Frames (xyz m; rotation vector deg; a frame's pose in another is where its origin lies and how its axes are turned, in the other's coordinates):
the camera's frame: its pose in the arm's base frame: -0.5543 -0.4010 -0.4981 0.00 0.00 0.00
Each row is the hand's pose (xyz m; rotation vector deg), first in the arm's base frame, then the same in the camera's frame.
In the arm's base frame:
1: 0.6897 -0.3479 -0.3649 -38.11 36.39 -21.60
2: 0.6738 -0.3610 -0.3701 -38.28 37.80 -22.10
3: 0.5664 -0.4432 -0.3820 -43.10 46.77 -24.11
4: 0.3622 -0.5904 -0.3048 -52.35 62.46 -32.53
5: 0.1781 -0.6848 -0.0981 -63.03 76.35 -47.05
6: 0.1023 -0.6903 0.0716 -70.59 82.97 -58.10
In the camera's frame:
1: 1.2440 0.0531 0.1332 -38.11 36.39 -21.60
2: 1.2281 0.0400 0.1280 -38.28 37.80 -22.10
3: 1.1207 -0.0422 0.1161 -43.10 46.77 -24.11
4: 0.9165 -0.1894 0.1933 -52.35 62.46 -32.53
5: 0.7324 -0.2838 0.4000 -63.03 76.35 -47.05
6: 0.6566 -0.2893 0.5697 -70.59 82.97 -58.10

